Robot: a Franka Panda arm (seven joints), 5 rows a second.
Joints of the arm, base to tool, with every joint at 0 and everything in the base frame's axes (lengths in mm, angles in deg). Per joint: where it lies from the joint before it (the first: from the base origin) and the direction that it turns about. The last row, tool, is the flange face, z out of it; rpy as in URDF.
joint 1: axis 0 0 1 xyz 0.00 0.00 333.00
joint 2: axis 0 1 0 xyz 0.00 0.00 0.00
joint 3: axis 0 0 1 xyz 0.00 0.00 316.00
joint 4: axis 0 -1 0 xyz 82.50 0.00 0.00
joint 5: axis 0 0 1 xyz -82.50 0.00 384.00
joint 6: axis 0 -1 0 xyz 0.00 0.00 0.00
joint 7: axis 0 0 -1 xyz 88.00 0.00 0.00
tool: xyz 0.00 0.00 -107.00 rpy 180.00 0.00 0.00
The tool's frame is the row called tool.
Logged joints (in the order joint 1, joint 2, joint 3, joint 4, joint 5, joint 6, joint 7), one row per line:
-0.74 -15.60 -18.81 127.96 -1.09 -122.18 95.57
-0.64 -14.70 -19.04 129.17 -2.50 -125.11 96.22
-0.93 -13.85 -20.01 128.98 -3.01 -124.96 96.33
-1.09 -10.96 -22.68 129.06 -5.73 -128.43 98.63
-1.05 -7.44 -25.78 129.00 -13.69 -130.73 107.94
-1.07 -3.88 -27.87 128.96 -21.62 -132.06 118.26
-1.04 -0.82 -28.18 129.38 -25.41 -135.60 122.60
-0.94 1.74 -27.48 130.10 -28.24 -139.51 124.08
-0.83 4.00 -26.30 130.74 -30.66 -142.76 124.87
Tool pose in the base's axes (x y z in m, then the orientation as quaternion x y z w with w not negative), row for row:
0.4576 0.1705 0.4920 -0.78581 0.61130 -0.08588 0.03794
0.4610 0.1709 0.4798 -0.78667 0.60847 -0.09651 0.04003
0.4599 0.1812 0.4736 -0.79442 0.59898 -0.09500 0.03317
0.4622 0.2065 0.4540 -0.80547 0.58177 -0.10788 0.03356
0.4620 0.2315 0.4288 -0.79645 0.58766 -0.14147 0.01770
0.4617 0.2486 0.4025 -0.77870 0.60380 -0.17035 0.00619
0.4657 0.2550 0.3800 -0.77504 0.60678 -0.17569 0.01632
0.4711 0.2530 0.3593 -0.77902 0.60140 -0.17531 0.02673
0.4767 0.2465 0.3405 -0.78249 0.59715 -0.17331 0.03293
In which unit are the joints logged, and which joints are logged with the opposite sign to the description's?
The joints are logged in degrees. Opposite sign: joint 1, joint 3, joint 4, joint 6.
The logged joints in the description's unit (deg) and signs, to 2 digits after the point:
0.74 -15.60 18.81 -127.96 -1.09 122.18 95.57
0.64 -14.70 19.04 -129.17 -2.50 125.11 96.22
0.93 -13.85 20.01 -128.98 -3.01 124.96 96.33
1.09 -10.96 22.68 -129.06 -5.73 128.43 98.63
1.05 -7.44 25.78 -129.00 -13.69 130.73 107.94
1.07 -3.88 27.87 -128.96 -21.62 132.06 118.26
1.04 -0.82 28.18 -129.38 -25.41 135.60 122.60
0.94 1.74 27.48 -130.10 -28.24 139.51 124.08
0.83 4.00 26.30 -130.74 -30.66 142.76 124.87

